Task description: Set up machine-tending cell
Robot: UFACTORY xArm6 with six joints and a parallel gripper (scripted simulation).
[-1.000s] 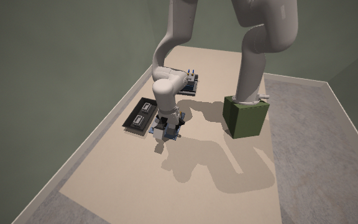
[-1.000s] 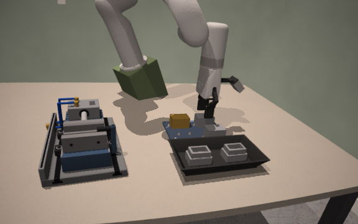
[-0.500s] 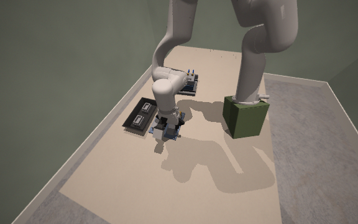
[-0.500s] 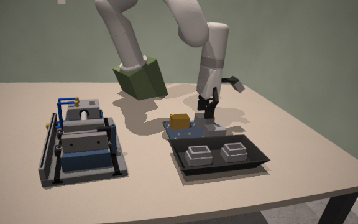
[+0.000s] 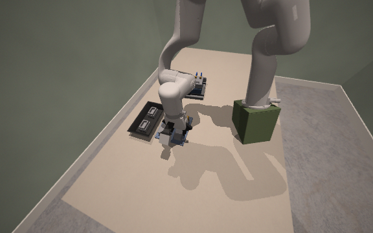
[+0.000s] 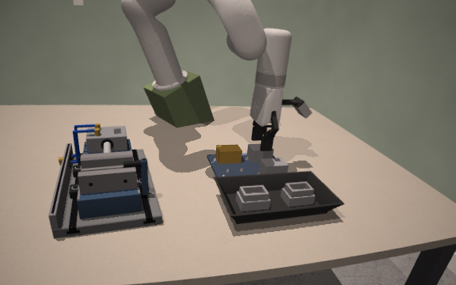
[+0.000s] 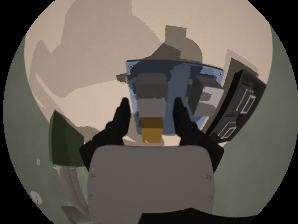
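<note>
The brass blank lies 90 mm to the right of my hand and 40 mm below it. Also, from my hand: vise: 90 mm ahead, 390 mm to the right, 30 mm below.
</note>
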